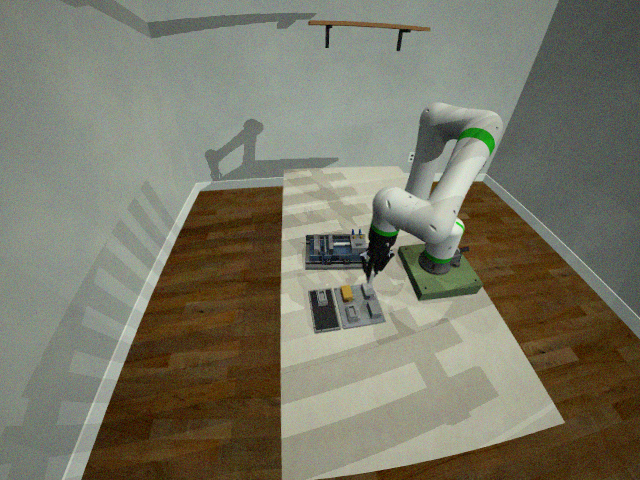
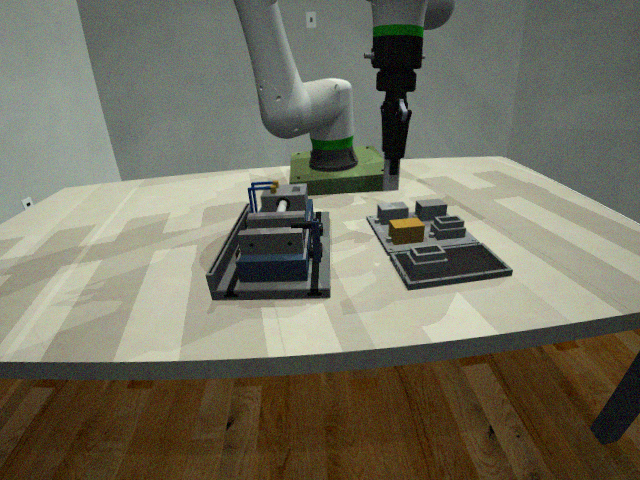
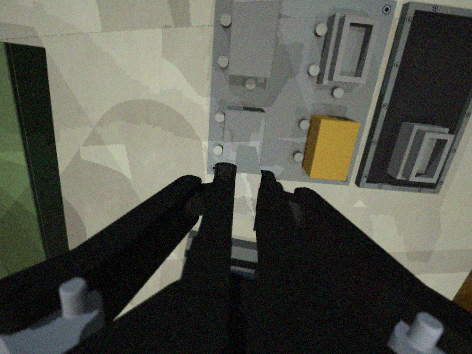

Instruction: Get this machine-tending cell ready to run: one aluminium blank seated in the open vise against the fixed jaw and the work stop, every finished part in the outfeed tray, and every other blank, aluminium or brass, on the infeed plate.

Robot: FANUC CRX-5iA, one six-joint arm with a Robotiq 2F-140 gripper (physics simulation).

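Places are measured from the arm's base along level axes (x ahead, y left, z up), in metres.
Pixels of known places: gripper, fingertip midpoint: (image 1: 368, 281) (image 2: 390, 189) (image 3: 244, 162); arm's base, link origin: (image 1: 434, 262) (image 2: 333, 163).
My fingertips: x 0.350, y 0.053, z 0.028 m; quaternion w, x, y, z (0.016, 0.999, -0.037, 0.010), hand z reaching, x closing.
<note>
For each thing: its top centre in the pictures, then the offset to it from my fingertips.
- infeed plate, top centre: (image 3: 291, 96) (image 2: 419, 227) (image 1: 358, 303) 0.049 m ahead, 0.050 m left, 0.074 m down
- second aluminium blank, top centre: (image 3: 253, 39) (image 2: 431, 202) (image 1: 374, 307) 0.003 m ahead, 0.098 m left, 0.038 m down
- brass blank, top centre: (image 3: 334, 151) (image 2: 406, 222) (image 1: 346, 291) 0.090 m ahead, 0.002 m left, 0.038 m down
- pocketed finished part, top centre: (image 3: 355, 50) (image 2: 449, 219) (image 1: 352, 310) 0.093 m ahead, 0.093 m left, 0.039 m down
- vise, top centre: (image 2: 275, 205) (image 1: 337, 240) 0.066 m ahead, 0.244 m right, 0.017 m up
My gripper (image 1: 370, 277) (image 2: 391, 184) (image 3: 244, 162) is shut and empty, pointing down above the table beside the infeed plate (image 1: 361, 323) (image 2: 465, 240) (image 3: 292, 80), close to one aluminium blank (image 1: 367, 290) (image 2: 392, 212) (image 3: 243, 127). A second aluminium blank (image 1: 373, 310) (image 2: 430, 208) (image 3: 252, 40), a brass blank (image 1: 346, 293) (image 2: 406, 231) (image 3: 332, 150) and a pocketed finished part (image 1: 352, 313) (image 2: 448, 229) (image 3: 336, 50) stand on the plate. Another finished part (image 1: 321, 297) (image 2: 428, 262) (image 3: 406, 150) lies in the outfeed tray (image 1: 326, 330) (image 2: 460, 280) (image 3: 390, 188). The vise (image 1: 338, 254) (image 2: 272, 266) shows no blank; its jaw gap is partly hidden.
The green robot base (image 1: 444, 284) (image 2: 336, 186) (image 3: 17, 150) stands near the arm's side of the plate. Blue-and-brass nozzles (image 1: 356, 235) (image 2: 264, 184) rise at the vise's rear. Short locating pins (image 3: 314, 70) stand on the infeed plate. A wall shelf (image 1: 369, 24) is far behind.
</note>
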